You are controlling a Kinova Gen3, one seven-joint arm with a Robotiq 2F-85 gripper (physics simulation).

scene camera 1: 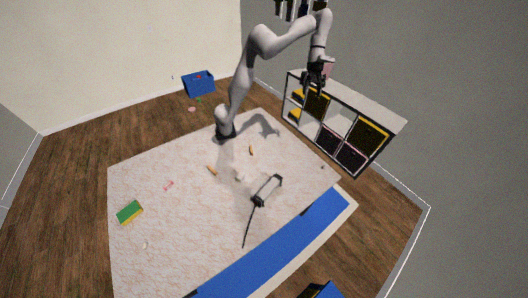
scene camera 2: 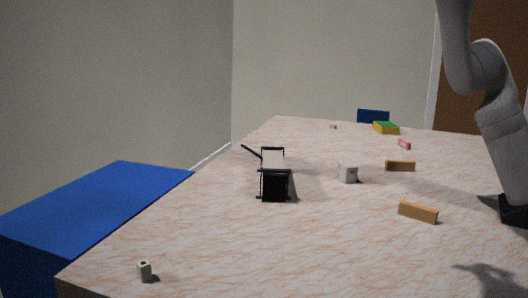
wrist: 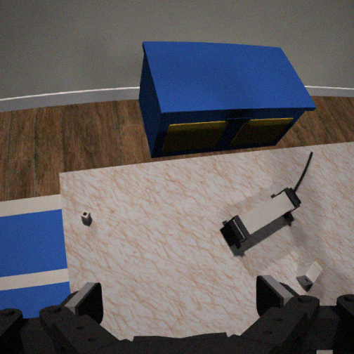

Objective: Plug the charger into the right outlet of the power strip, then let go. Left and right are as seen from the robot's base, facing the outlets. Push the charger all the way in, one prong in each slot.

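Pixels of known places: gripper, fingertip midpoint: [scene camera 1: 311, 95]; arm's base at its link origin: [scene camera 1: 225, 129].
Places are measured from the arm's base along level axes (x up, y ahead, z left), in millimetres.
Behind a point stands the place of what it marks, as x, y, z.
Note:
The power strip [scene camera 1: 268, 190] {8, 556, -40} [scene camera 2: 273, 159] {7, 544, -30} [wrist: 266, 215] has a pale body with black end pieces and a black cable, and stands on the table. Its outlet slots cannot be made out. A small white block [scene camera 1: 239, 176] {-8, 388, -116} [scene camera 2: 347, 173] {-23, 382, -81} [wrist: 310, 274], which looks like the charger, stands on the table on the robot-base side of the strip, apart from it. Its prongs cannot be made out clearly. My gripper [scene camera 1: 313, 91] {384, 422, 297} [wrist: 178, 297] is open and empty, high above the table and away from both. It does not show in the scene camera 2 view.
Two orange-brown blocks [scene camera 1: 251, 150] {-24, 254, 55} [scene camera 1: 212, 170] {-23, 254, -224} [scene camera 2: 418, 212] {-33, 242, 68} [scene camera 2: 400, 165] {-32, 244, -216} lie near the robot's base. A small grey block [scene camera 2: 144, 272] {-34, 620, 368} [wrist: 86, 219] stands near a table corner. A green-yellow block [scene camera 1: 130, 213] {-18, 260, -701} [scene camera 2: 385, 128] {-25, 249, -651} and a pink piece [scene camera 1: 168, 185] {-29, 201, -481} [scene camera 2: 404, 144] {-36, 199, -471} lie farther off.

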